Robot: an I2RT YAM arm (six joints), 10 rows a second.
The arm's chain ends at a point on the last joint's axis. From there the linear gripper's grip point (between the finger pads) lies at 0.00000 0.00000 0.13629 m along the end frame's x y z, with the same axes.
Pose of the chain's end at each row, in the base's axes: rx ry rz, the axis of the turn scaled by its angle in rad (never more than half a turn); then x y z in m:
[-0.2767, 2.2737, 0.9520, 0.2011, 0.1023, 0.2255]
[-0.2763, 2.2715, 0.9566, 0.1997, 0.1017, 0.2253]
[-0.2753, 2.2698, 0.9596, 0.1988, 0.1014, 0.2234]
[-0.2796, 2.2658, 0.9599, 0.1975, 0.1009, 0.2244]
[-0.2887, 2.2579, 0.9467, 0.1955, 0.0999, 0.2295]
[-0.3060, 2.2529, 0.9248, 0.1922, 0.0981, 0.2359]
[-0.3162, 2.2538, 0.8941, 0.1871, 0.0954, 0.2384]
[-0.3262, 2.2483, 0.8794, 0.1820, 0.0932, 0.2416]
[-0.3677, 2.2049, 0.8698, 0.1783, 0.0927, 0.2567]
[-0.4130, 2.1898, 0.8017, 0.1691, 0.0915, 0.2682]
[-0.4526, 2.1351, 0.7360, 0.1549, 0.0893, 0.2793]
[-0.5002, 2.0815, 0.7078, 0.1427, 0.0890, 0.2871]
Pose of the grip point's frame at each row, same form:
[-0.2767, 2.2737, 0.9520, 0.2674, 0.1974, 0.1539]
[-0.2763, 2.2715, 0.9566, 0.2659, 0.1972, 0.1540]
[-0.2753, 2.2698, 0.9596, 0.2650, 0.1971, 0.1524]
[-0.2796, 2.2658, 0.9599, 0.2638, 0.1968, 0.1537]
[-0.2887, 2.2579, 0.9467, 0.2627, 0.1952, 0.1590]
[-0.3060, 2.2529, 0.9248, 0.2602, 0.1925, 0.1648]
[-0.3162, 2.2538, 0.8941, 0.2563, 0.1879, 0.1660]
[-0.3262, 2.2483, 0.8794, 0.2520, 0.1850, 0.1691]
[-0.3677, 2.2049, 0.8698, 0.2499, 0.1857, 0.1874]
[-0.4130, 2.1898, 0.8017, 0.2433, 0.1813, 0.1975]
[-0.4526, 2.1351, 0.7360, 0.2346, 0.1766, 0.2114]
[-0.5002, 2.0815, 0.7078, 0.2247, 0.1769, 0.2229]

